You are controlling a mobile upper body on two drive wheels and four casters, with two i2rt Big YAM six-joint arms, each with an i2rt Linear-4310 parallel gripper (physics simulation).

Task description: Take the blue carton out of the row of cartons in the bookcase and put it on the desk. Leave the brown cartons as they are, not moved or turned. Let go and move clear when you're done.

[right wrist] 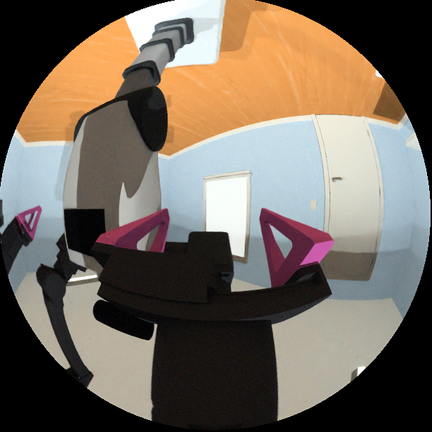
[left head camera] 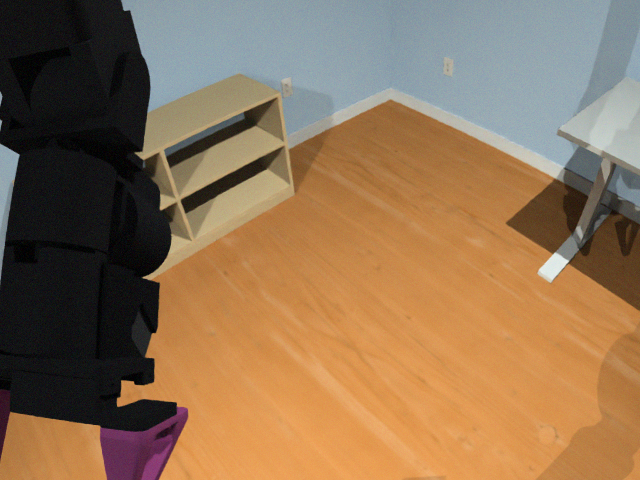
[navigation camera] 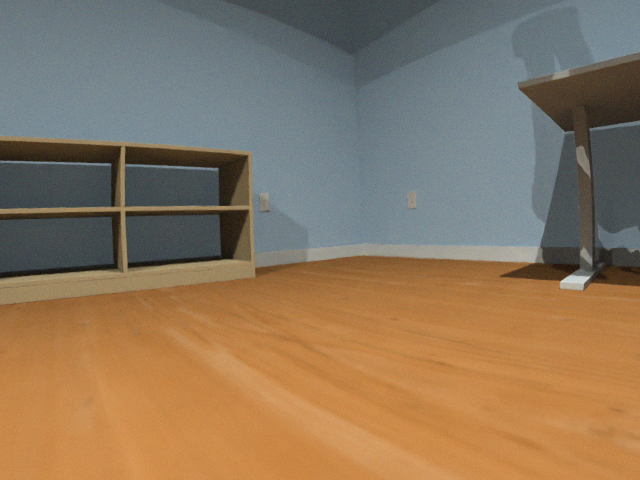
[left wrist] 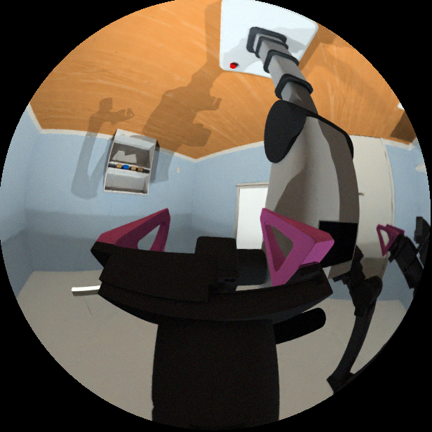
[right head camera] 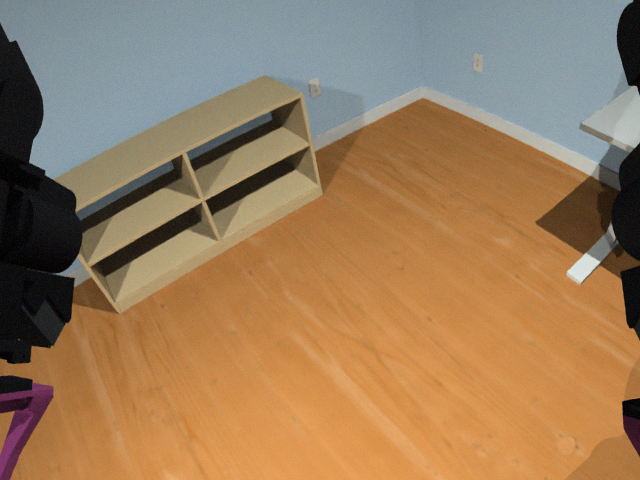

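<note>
The blue carton [left wrist: 126, 167] looks tiny in the left wrist view. It is in a row with brown cartons [left wrist: 119, 165] [left wrist: 133, 168] [left wrist: 140, 169] on a middle shelf of a pale bookcase [left wrist: 125, 181], which stands far off against a wall. The wrist picture is upside down, with the floor at the top. A white desk [left head camera: 612, 124] [right head camera: 615, 119] [navigation camera: 589, 85] shows in part at the right of both head views and the navigation view. My left gripper [left wrist: 214, 212] is open and empty, far from the cartons. My right gripper [right wrist: 214, 213] is open and empty too.
A low wooden shelf unit [left head camera: 206, 111] [right head camera: 180, 135] [navigation camera: 180, 275] stands along the wall at the left of the head and navigation views. The desk's leg [left head camera: 593, 201] [navigation camera: 585, 206] and foot [left head camera: 554, 267] [right head camera: 584, 267] [navigation camera: 573, 283] reach down to the wooden floor.
</note>
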